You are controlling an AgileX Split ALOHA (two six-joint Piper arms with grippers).
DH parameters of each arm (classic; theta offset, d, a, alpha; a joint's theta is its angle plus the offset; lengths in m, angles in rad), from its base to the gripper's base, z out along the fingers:
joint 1: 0 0.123 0 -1.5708
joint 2: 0.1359 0 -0.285 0
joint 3: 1.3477 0 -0.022 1.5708
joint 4: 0 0.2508 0 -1.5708
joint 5: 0 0 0.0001 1.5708
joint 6: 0 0.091 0 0
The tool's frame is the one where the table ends.
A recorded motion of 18 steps. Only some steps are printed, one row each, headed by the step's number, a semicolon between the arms.
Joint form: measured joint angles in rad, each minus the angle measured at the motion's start. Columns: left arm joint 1, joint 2, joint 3, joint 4, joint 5, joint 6; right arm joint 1, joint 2, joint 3, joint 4, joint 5, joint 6.
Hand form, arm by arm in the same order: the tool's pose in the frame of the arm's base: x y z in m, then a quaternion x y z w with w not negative. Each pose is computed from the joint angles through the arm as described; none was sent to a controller.
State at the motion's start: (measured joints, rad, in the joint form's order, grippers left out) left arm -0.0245 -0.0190 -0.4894 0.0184 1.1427 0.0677; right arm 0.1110 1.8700 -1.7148 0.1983 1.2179 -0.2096
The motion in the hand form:
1: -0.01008 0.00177 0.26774 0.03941 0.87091 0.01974 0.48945; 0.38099 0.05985 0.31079 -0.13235 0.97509 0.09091 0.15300
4: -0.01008 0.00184 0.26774 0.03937 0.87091 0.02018 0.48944; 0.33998 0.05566 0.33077 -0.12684 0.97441 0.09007 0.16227
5: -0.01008 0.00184 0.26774 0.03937 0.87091 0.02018 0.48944; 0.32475 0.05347 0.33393 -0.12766 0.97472 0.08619 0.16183
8: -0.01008 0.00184 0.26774 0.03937 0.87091 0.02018 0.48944; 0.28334 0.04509 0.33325 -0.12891 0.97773 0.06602 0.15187
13: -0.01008 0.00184 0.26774 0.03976 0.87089 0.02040 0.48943; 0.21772 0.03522 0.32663 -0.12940 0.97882 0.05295 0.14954
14: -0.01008 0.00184 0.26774 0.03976 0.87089 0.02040 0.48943; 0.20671 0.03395 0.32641 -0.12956 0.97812 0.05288 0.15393
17: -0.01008 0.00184 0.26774 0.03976 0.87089 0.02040 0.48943; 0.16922 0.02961 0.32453 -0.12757 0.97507 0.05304 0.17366
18: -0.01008 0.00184 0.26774 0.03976 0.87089 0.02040 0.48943; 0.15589 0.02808 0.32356 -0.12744 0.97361 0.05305 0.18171
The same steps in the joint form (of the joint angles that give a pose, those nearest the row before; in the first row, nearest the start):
1: 0.0000 0.0000 0.0000 0.0000 0.0000 0.0000; 0.0009 -0.0512 0.0357 0.0010 -0.0001 0.0110
4: 0.0000 0.0000 0.0000 0.0008 0.0000 0.0000; 0.0032 -0.2082 0.1688 -0.0035 0.0032 0.0277
5: 0.0000 0.0000 0.0000 0.0008 0.0000 0.0000; 0.0040 -0.2630 0.2227 -0.0118 0.0047 0.0287
8: 0.0000 0.0000 0.0000 0.0008 0.0000 0.0000; 0.0040 -0.4064 0.3806 -0.0544 0.0092 0.0344
13: 0.0000 0.0000 0.0000 0.0008 0.0000 0.0009; 0.0042 -0.6394 0.6151 -0.0820 0.0115 0.0394
14: 0.0000 0.0000 0.0000 0.0008 0.0000 0.0009; 0.0043 -0.6817 0.6485 -0.0820 0.0114 0.0394
17: 0.0000 0.0000 0.0000 0.0008 0.0000 0.0009; 0.0042 -0.8313 0.7568 -0.0820 0.0125 0.0450
18: 0.0000 0.0000 0.0000 0.0008 0.0000 0.0009; 0.0042 -0.8863 0.7920 -0.0820 0.0159 0.0462

